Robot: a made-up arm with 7 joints.
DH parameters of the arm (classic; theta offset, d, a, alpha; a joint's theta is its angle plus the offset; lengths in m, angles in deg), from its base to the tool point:
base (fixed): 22.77 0 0.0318 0
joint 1: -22.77 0.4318 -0.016 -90
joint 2: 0 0.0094 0.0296 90
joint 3: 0 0.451 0.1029 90
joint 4: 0 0.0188 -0.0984 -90
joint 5: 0 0.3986 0.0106 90
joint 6: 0 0.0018 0.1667 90
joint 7: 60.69 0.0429 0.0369 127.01
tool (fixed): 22.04 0.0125 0 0
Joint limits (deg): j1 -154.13..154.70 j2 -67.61..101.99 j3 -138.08..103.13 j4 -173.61..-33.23 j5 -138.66..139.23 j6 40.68..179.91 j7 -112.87..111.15
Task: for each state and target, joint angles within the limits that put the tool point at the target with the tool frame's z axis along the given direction. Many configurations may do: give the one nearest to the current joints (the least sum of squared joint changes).
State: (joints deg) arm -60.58 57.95 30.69 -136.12 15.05 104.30 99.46
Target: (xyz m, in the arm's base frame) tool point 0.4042 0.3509 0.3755 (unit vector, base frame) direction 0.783 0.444 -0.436
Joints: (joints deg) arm -37.46 55.70 87.45 -142.83 -5.44 95.81 76.45
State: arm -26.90 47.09 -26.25 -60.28 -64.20 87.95 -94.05
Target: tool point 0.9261 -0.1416 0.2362 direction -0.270 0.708 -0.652
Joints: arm 10.21 61.20 -18.94 -71.70 -67.29 68.91 -70.80
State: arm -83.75 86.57 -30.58 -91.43 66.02 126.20 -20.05
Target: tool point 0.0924 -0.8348 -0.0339 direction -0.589 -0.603 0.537
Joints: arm -71.58 83.24 -8.33 -61.91 92.23 139.73 -19.56
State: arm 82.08 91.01 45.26 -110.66 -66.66 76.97 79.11
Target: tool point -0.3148 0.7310 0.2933 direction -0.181 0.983 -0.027
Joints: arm 70.84 67.47 68.39 -93.12 -44.52 75.64 88.39
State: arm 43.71 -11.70 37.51 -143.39 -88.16 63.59 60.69
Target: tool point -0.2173 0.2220 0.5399 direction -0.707 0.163 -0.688
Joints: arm 90.86 -43.06 59.74 -173.61 -101.73 86.62 67.05
